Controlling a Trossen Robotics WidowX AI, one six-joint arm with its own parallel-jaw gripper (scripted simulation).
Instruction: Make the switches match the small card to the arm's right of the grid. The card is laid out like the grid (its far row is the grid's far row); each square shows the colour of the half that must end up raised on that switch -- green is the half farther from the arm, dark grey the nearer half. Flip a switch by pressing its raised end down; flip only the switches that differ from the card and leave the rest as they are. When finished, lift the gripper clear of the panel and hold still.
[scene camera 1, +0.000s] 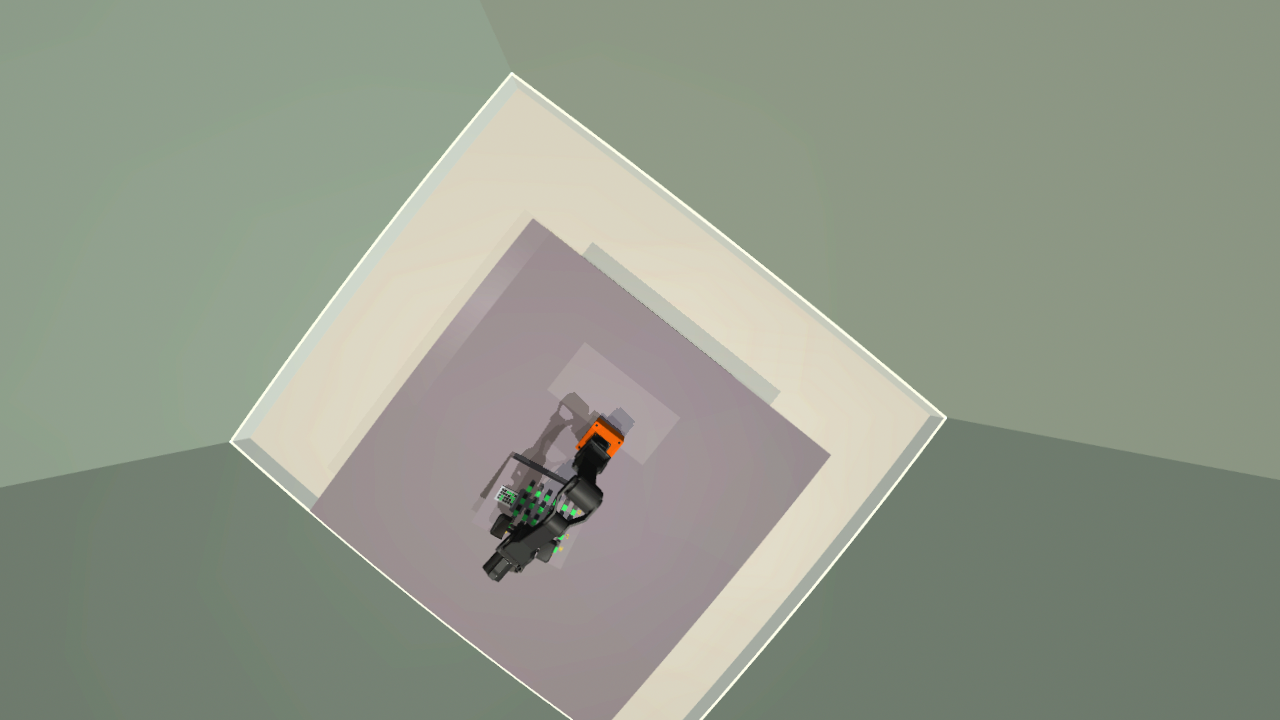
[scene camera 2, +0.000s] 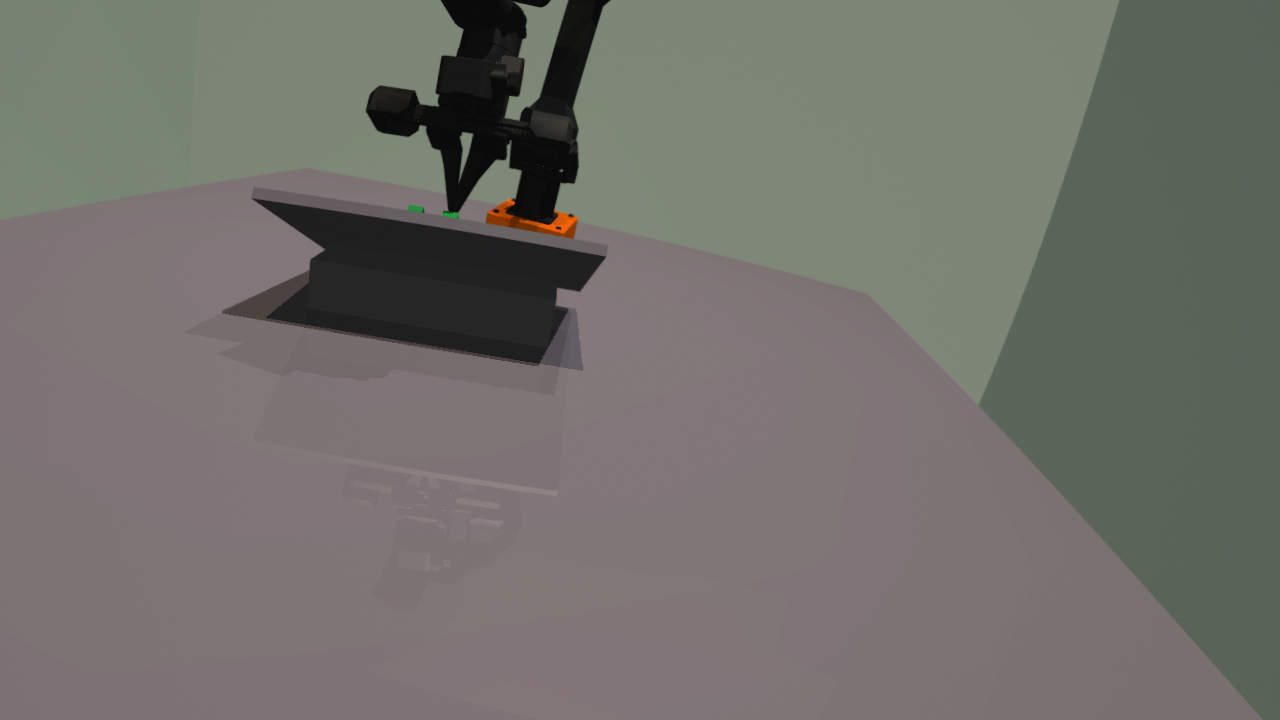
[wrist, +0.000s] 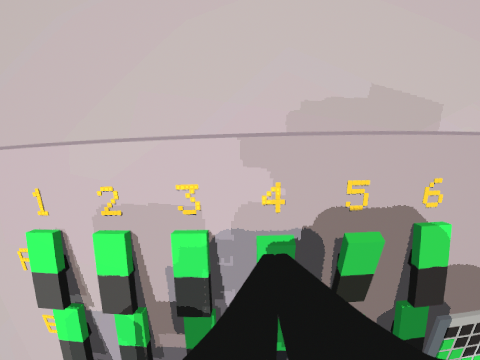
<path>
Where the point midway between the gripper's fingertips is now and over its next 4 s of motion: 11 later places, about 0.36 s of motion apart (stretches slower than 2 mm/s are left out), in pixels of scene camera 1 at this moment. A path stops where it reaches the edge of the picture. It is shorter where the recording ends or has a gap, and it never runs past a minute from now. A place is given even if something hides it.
The gripper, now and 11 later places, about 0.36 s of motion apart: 527, 535; 527, 535; 527, 535; 527, 535; 527, 535; 527, 535; 553, 535; 563, 533; 564, 531; 564, 531; 564, 531; 564, 531
</path>
